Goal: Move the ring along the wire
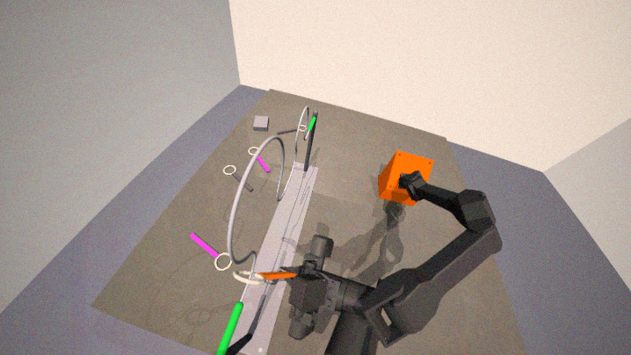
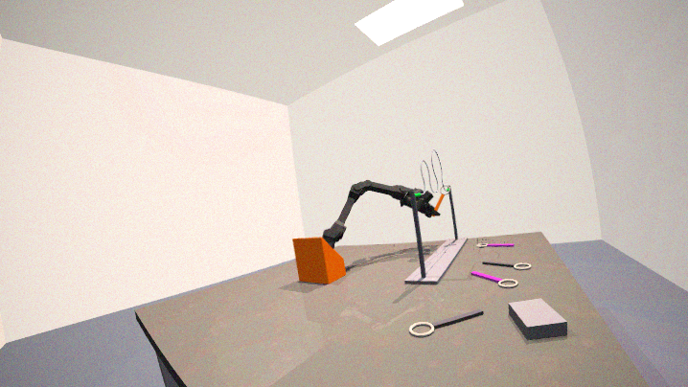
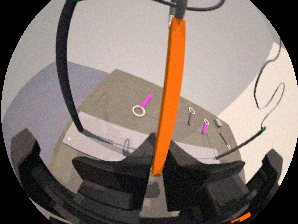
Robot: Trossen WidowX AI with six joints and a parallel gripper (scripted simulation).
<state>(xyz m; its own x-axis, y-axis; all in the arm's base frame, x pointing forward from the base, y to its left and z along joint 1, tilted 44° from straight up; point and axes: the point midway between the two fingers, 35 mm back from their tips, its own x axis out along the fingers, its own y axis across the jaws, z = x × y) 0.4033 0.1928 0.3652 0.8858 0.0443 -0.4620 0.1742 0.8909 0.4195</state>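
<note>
My gripper tip is 20 mm short of the ring with orange handle, 30 mm to the right of it and 80 mm below it. The rest, counted from my gripper tip: grey block (250 mm ahead, 720 mm to the right, 160 mm below).
</note>
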